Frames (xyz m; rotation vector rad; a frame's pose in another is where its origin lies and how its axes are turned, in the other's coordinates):
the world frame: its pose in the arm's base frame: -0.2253 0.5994 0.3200 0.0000 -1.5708 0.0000
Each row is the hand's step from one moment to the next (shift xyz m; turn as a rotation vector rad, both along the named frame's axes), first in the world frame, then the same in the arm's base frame.
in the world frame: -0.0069 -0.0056 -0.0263 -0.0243 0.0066 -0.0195
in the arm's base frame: 0.0263 -0.0056 -0.0069 0.0195 0.0066 -0.0243
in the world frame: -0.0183 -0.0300 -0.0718 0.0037 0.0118 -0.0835
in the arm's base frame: 0.0718 -0.0300 -0.0183 0.0835 0.0118 0.0037
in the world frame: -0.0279 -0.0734 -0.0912 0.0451 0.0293 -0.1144
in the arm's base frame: 0.0912 -0.0734 -0.0279 0.1144 0.0293 0.0451
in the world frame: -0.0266 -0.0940 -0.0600 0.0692 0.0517 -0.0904
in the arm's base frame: 0.0600 -0.0940 -0.0266 0.0904 0.0517 0.0692
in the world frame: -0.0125 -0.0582 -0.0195 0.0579 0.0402 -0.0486
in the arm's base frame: 0.0195 -0.0582 -0.0125 0.0486 0.0402 0.0579
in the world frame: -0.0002 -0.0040 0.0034 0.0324 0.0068 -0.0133
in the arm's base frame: -0.0034 -0.0040 -0.0002 0.0133 0.0068 0.0324
